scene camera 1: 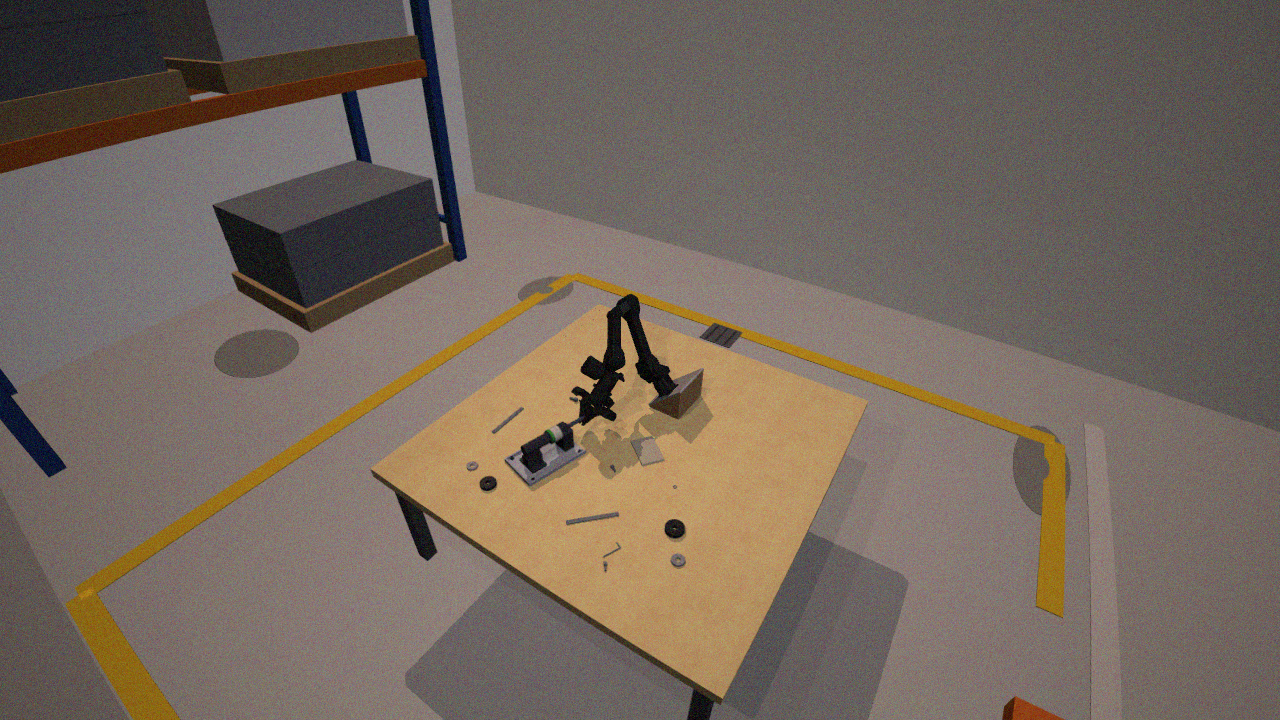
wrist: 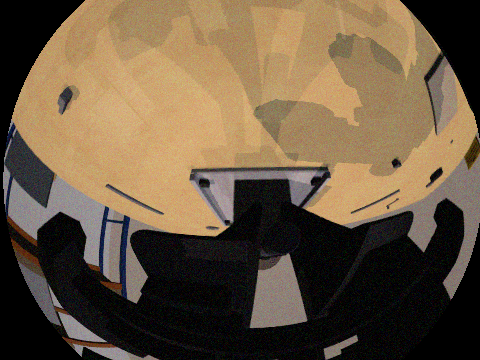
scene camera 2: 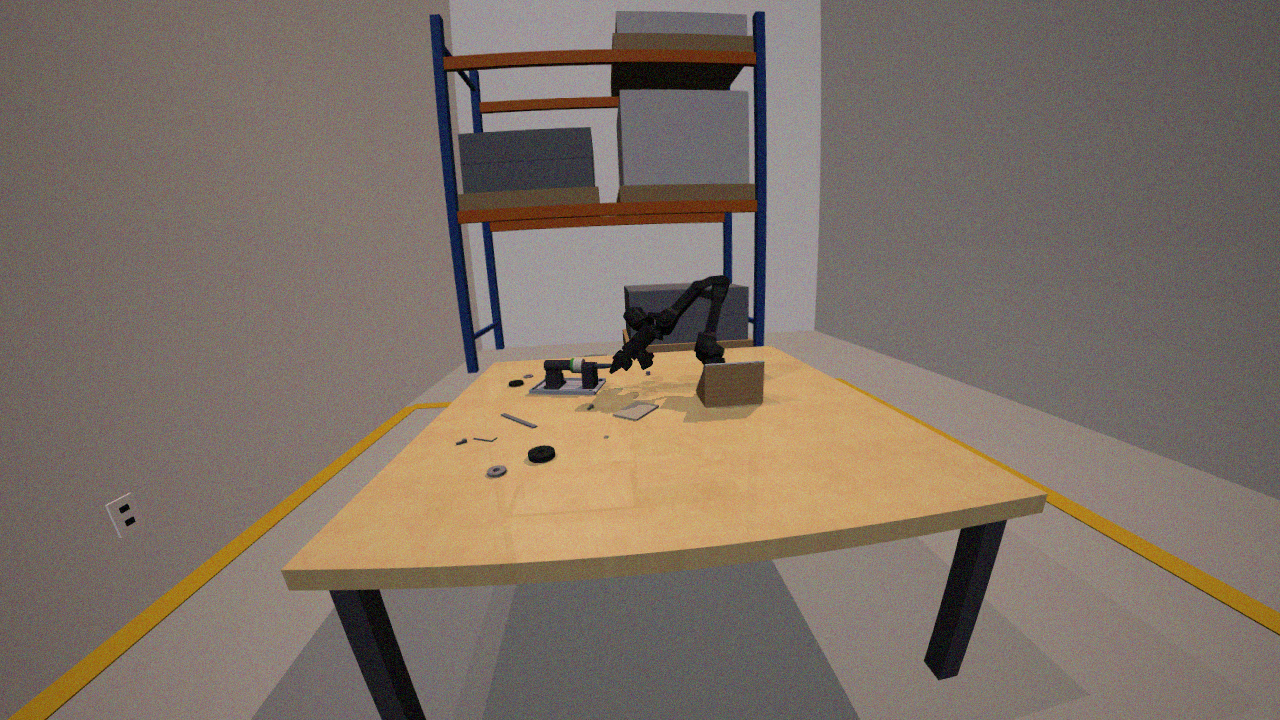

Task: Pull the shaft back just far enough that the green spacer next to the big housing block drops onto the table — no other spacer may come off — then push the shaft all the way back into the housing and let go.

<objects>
my gripper: scene camera 1; wrist 270, 208; scene camera 2
same spot on my gripper: [scene camera 2: 633, 348] = [scene camera 1: 605, 397]
</objects>
